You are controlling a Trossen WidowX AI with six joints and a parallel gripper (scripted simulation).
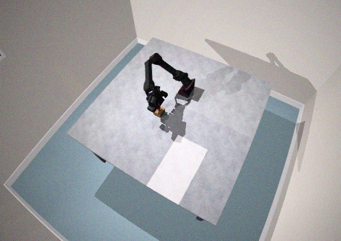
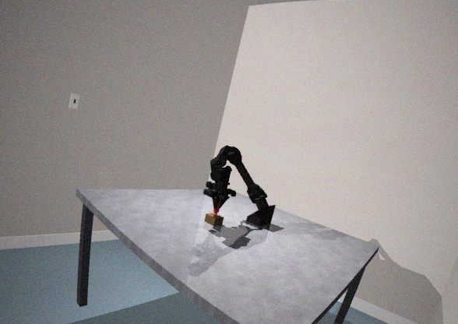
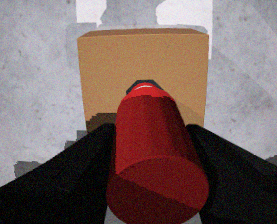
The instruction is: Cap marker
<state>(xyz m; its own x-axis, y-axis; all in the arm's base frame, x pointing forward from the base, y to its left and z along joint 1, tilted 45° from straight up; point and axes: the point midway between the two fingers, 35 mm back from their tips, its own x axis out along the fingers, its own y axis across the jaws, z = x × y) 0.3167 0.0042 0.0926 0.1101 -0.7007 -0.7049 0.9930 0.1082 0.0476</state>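
My gripper tip is now 1 cm below the red cap. From my gripper tip the other things lie so: holder block: 6 cm below.
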